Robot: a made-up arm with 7 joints. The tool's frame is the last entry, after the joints. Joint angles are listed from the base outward. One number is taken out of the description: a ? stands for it. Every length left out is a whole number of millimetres.
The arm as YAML. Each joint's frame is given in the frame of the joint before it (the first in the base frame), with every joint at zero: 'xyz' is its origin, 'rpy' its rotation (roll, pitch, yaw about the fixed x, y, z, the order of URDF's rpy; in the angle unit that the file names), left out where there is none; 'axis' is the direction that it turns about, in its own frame. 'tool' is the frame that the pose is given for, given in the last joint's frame.
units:
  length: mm
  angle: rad
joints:
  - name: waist
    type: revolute
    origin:
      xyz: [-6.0, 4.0, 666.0]
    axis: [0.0, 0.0, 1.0]
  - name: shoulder
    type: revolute
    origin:
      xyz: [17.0, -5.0, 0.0]
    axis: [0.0, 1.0, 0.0]
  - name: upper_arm
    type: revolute
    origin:
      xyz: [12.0, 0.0, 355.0]
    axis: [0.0, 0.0, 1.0]
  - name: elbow
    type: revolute
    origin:
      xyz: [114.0, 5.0, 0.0]
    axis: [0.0, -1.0, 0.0]
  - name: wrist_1
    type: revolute
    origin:
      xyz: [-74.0, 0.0, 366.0]
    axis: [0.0, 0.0, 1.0]
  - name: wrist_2
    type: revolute
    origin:
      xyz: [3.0, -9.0, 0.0]
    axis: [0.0, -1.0, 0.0]
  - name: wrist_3
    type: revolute
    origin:
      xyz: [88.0, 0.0, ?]
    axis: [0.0, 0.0, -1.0]
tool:
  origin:
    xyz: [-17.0, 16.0, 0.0]
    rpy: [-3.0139, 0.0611, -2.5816]
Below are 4 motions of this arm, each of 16 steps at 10 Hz.
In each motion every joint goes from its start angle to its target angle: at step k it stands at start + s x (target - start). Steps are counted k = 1, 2, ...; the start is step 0. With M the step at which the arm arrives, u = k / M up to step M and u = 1 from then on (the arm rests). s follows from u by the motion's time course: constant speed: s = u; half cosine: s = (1 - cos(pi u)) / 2; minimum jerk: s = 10 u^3 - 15 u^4 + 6 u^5.
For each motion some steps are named. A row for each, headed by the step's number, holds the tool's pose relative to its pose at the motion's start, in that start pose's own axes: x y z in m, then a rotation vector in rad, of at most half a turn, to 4 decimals.
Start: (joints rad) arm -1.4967 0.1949 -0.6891 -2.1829 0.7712 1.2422 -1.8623
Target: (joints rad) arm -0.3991 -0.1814 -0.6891 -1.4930 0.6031 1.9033 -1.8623
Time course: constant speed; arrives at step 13
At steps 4, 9, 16:
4: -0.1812 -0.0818 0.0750 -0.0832 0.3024 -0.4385
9: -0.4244 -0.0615 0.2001 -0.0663 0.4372 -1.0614
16: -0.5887 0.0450 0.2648 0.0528 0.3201 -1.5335

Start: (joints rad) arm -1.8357 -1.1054 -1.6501 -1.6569 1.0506 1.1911 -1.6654
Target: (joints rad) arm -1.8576 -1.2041 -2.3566 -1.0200 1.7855 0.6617 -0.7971
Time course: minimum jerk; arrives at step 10
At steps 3, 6, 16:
3: -0.0386 0.0117 -0.0658 0.1172 -0.0510 0.0453
6: -0.1827 0.1078 -0.2367 0.3242 -0.1493 0.1021
16: -0.2774 0.1950 -0.2922 0.3558 -0.1061 0.1228

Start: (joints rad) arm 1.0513 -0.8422 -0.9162 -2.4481 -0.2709 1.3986 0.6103
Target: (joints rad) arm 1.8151 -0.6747 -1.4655 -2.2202 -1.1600 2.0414 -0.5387
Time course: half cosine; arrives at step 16
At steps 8, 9, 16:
8: -0.0945 -0.0044 0.0012 0.3969 -0.1828 -0.6838
9: -0.1127 -0.0008 0.0022 0.4884 -0.1914 -0.8331
16: -0.1827 0.0305 0.0068 0.8981 -0.1088 -1.4920

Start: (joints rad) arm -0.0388 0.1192 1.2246 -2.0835 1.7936 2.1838 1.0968
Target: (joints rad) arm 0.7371 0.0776 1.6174 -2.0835 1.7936 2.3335 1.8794
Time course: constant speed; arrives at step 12
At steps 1, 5, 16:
1: 0.0179 -0.0204 0.0471 0.0864 0.0309 0.0454
5: 0.0989 -0.1427 0.2050 0.4436 0.1024 0.2226
16: 0.2480 -0.4616 0.3167 1.0800 0.0212 0.4803

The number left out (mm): -41.0
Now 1 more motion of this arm.
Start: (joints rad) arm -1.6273 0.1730 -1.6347 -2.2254 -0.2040 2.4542 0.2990
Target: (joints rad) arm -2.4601 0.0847 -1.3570 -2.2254 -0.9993 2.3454 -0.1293
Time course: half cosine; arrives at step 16
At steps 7, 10, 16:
7: 0.0559 -0.0946 0.0604 0.1230 0.1760 -0.2429
10: 0.1124 -0.1588 0.0941 0.1709 0.3245 -0.4175
16: 0.1853 -0.2208 0.1195 0.1840 0.4979 -0.6019

